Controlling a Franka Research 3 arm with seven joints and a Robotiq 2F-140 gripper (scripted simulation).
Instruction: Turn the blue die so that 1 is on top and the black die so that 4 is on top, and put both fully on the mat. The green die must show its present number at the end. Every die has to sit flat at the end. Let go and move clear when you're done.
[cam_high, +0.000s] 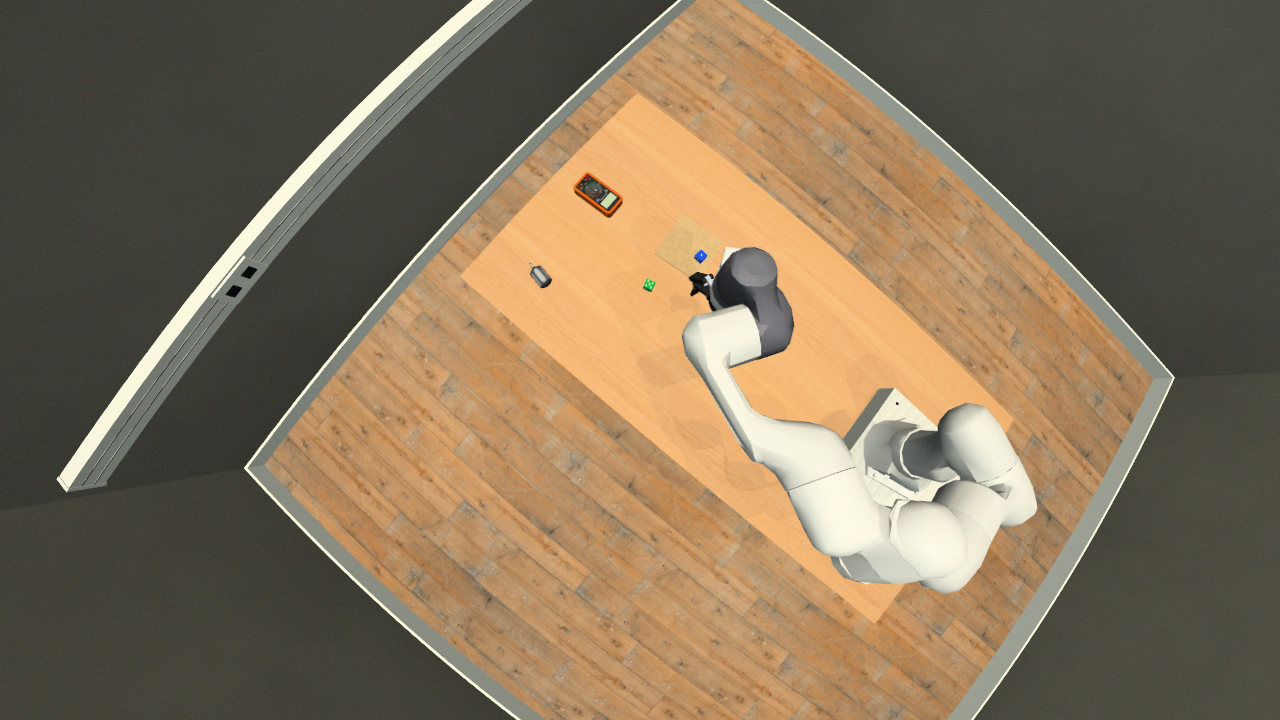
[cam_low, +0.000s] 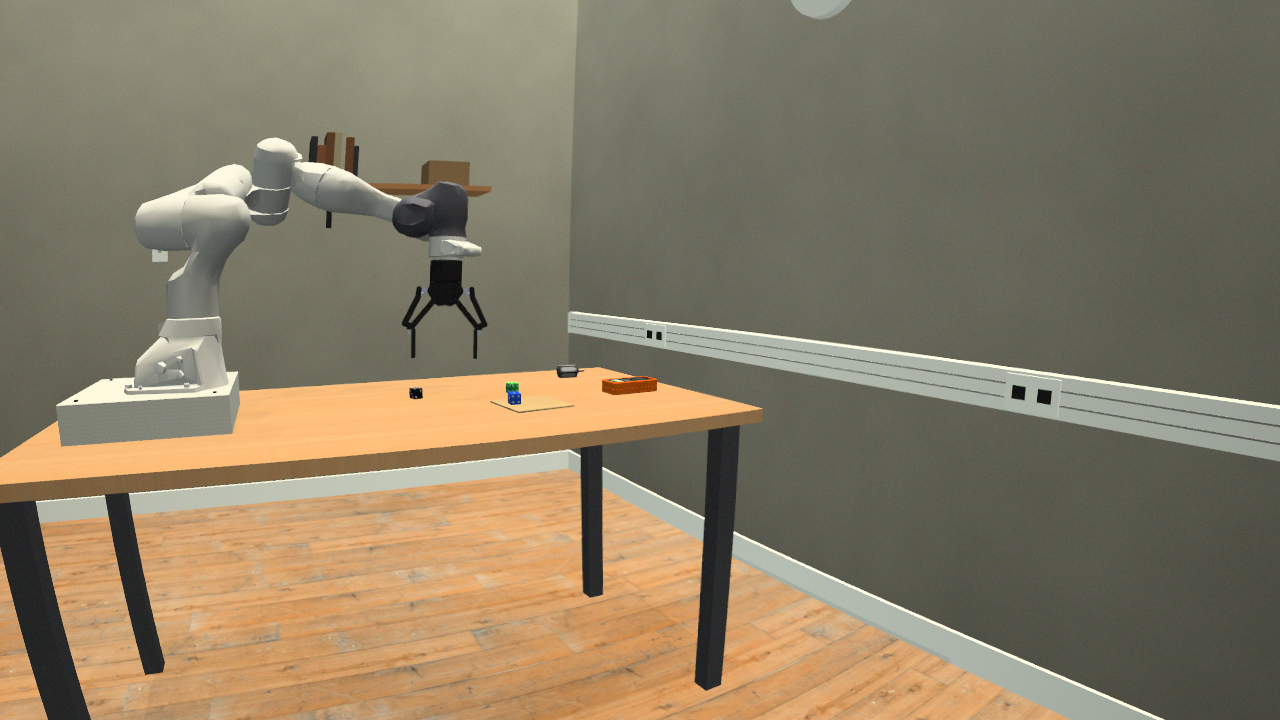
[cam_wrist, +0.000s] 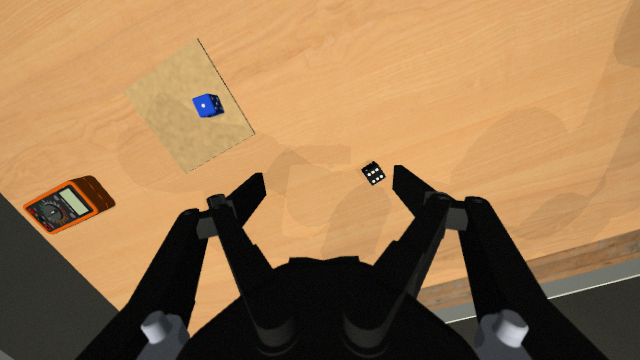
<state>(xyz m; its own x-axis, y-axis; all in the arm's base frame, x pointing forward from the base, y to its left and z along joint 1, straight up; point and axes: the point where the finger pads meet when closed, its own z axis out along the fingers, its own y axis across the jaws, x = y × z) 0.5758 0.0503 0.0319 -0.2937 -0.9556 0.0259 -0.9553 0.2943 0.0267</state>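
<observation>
My hand is 60 mm past the black die, 40 mm to the right of it and 90 mm above it. From my hand the other things lie so: tan mat 160 mm ahead, 140 mm to the right, 100 mm below; then blue die 120 mm ahead, 130 mm to the right, 90 mm below; then green die 180 mm ahead, 20 mm to the left, 90 mm below.
</observation>
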